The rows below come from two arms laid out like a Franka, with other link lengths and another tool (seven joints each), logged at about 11 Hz.
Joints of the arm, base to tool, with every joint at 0 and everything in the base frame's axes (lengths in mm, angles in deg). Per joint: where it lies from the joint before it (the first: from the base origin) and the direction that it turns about. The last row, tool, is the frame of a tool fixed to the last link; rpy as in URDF.
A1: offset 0.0 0.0 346.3 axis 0 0 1
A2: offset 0.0 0.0 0.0 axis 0 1 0
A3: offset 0.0 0.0 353.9 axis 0 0 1
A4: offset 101.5 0.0 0.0 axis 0 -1 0
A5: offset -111.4 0.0 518.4 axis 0 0 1
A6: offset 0.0 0.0 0.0 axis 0 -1 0
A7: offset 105.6 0.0 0.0 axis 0 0 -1
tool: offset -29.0 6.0 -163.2 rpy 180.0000 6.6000 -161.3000
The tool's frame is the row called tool.
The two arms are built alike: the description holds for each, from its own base.
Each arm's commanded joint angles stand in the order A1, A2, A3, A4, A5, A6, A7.
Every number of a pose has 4 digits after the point.
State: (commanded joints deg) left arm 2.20 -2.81 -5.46 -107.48 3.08 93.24 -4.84; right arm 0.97 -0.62 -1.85 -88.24 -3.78 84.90 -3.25
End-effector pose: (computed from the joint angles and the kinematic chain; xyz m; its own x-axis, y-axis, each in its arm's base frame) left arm 0.6558 -0.0260 0.5065 -0.9413 -0.3346 0.0458 -0.3264 0.9361 0.1312; right arm 0.6793 -0.0174 0.6675 -0.9324 -0.3584 -0.0467 -0.3565 0.9333 -0.0431
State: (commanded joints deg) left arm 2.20 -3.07 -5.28 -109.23 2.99 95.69 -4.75; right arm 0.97 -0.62 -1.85 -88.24 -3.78 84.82 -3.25
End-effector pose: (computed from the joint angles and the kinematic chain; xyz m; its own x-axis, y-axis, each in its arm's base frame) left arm 0.6564 -0.0243 0.4938 -0.9420 -0.3342 0.0314 -0.3282 0.9366 0.1229; right arm 0.6790 -0.0174 0.6675 -0.9325 -0.3583 -0.0454 -0.3565 0.9333 -0.0426
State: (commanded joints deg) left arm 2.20 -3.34 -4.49 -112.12 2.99 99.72 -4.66; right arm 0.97 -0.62 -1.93 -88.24 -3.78 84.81 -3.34
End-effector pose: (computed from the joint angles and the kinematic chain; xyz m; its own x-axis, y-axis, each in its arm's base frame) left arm 0.6570 -0.0154 0.4712 -0.9395 -0.3423 0.0094 -0.3392 0.9340 0.1121; right arm 0.6790 -0.0184 0.6674 -0.9325 -0.3584 -0.0452 -0.3567 0.9333 -0.0424
